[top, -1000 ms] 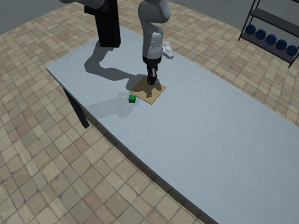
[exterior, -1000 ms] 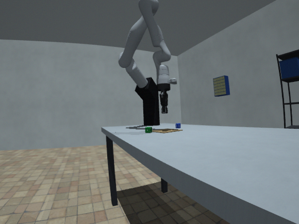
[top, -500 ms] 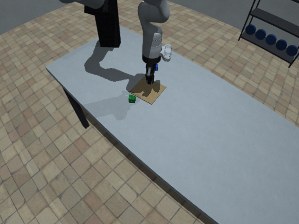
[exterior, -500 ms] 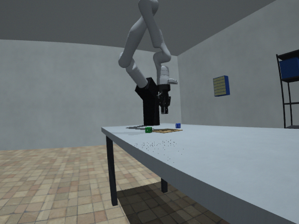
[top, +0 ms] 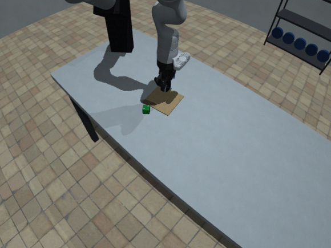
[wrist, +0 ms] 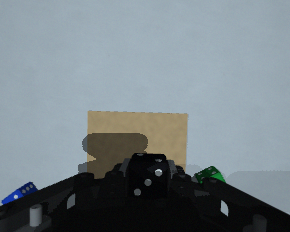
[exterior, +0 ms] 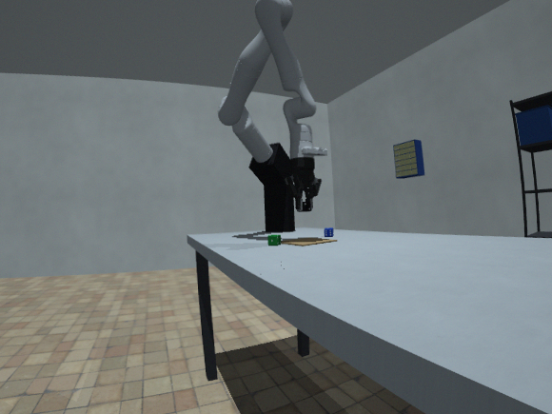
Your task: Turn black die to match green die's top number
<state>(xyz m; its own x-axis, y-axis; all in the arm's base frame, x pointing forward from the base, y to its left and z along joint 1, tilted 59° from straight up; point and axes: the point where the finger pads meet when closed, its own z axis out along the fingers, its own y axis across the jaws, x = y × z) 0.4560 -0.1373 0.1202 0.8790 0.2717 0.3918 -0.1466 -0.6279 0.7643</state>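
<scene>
Right now the tan mat is 2 cm behind my hand, 2 cm to the left of it and 11 cm below it. From my hand the other things lie so: blue die: 5 cm behind, 19 cm to the left, 10 cm below; green die: 6 cm behind, 8 cm to the right, 10 cm below; black die: right at my hand.
</scene>
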